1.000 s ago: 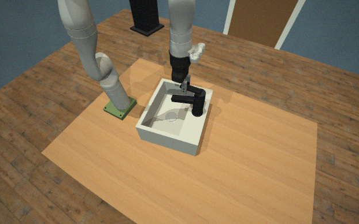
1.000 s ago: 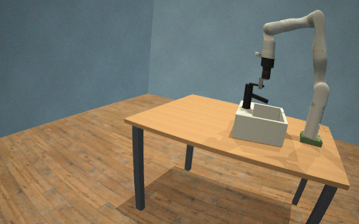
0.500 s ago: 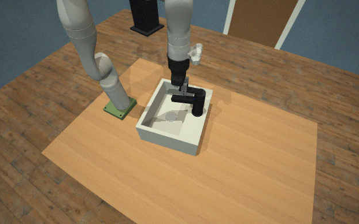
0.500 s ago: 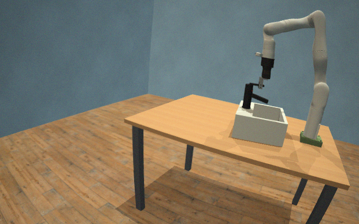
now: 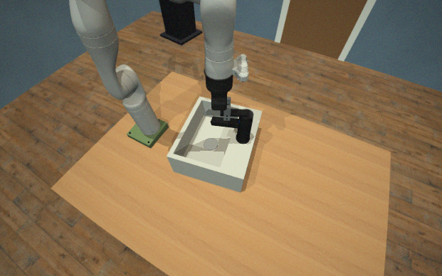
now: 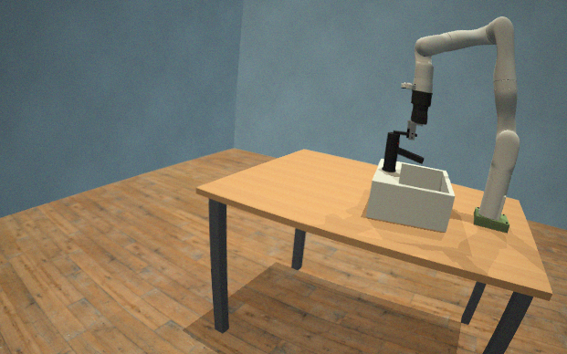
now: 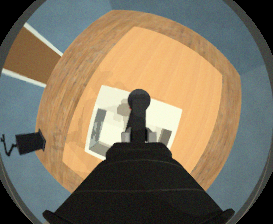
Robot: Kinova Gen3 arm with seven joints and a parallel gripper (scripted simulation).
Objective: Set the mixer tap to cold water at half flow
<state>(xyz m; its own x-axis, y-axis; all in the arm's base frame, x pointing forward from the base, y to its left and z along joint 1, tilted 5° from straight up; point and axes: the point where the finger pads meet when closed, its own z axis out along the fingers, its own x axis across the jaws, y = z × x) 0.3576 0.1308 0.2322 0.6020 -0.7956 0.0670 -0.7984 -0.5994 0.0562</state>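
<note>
Now: the black mixer tap 4 cm ahead of my hand, 3 cm to the left of it and 4 cm below it. Also, from my hand: lever 2 cm ahead, 1 cm to the left; then white basin 6 cm behind, 24 cm below.
</note>
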